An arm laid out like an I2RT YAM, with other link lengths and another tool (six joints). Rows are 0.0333 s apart.
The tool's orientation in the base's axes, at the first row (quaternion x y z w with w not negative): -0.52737, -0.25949, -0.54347, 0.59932
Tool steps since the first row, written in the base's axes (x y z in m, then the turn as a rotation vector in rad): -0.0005, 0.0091, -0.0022, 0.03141, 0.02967, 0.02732; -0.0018, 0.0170, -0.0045, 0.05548, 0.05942, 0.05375; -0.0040, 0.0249, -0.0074, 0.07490, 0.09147, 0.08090; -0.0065, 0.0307, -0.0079, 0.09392, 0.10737, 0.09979; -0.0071, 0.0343, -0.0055, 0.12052, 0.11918, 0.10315; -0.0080, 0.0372, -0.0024, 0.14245, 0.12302, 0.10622; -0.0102, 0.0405, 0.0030, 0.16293, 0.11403, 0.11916
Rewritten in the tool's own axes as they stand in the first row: -0.0055, -0.0010, 0.0075, 0.02158, 0.01513, 0.04380; -0.0109, -0.0026, 0.0137, 0.04032, 0.02378, 0.08548; -0.0170, -0.0048, 0.0194, 0.05755, 0.02753, 0.12826; -0.0204, -0.0078, 0.0239, 0.07347, 0.03617, 0.15362; -0.0198, -0.0097, 0.0278, 0.07929, 0.05787, 0.17243; -0.0184, -0.0120, 0.0312, 0.08658, 0.07652, 0.18264; -0.0154, -0.0164, 0.0353, 0.10704, 0.09226, 0.18379
